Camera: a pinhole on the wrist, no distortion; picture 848 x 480 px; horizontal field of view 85.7 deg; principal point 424.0 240.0 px. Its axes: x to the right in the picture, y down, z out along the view. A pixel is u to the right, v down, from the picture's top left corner.
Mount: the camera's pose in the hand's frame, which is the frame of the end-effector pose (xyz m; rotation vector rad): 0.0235 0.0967 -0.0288 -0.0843 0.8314 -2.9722
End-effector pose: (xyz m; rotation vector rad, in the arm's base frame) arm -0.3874 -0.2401 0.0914 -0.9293 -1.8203 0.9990
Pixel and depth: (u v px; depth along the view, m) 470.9 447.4 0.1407
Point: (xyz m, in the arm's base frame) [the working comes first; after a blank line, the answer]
In the camera's frame: 0.0144 0.0638 0.1407

-0.4547 -0.2503 0.1066
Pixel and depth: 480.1 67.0 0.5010
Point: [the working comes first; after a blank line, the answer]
In the camera's frame: 0.0615 -0.1896 0.5010

-0.8365 -0.3854 -0.0730
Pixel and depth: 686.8 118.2 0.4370
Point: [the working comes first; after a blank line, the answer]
In the camera's frame: 0.2513 -0.1164 0.4370

-0.6967 -0.5463 -0.0673
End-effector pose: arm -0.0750 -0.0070 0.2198 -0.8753 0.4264 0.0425
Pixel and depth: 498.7 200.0 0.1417
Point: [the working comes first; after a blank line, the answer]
In the camera's frame: 0.0232 -0.0124 0.1417

-0.0388 0.0875 0.2482
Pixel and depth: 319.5 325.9 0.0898
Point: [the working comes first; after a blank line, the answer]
In the camera's frame: -0.0205 0.0169 0.0898

-0.0232 0.0390 0.1948
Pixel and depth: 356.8 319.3 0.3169
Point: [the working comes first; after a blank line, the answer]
In the camera's frame: -0.0466 0.0550 0.3169

0.1064 0.0676 0.3847
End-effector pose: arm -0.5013 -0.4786 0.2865 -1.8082 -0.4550 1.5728
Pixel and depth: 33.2 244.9 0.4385
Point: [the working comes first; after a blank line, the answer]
In the camera's frame: -0.3749 0.0047 0.4385

-0.7115 -0.0326 0.0433
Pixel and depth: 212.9 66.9 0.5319
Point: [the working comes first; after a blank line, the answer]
In the camera's frame: -0.2457 -0.2014 0.5319

-0.9436 -0.1511 0.0494
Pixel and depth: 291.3 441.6 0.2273
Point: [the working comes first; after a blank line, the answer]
In the camera's frame: -0.0660 0.1003 0.2273

-0.5680 -0.3060 0.2753
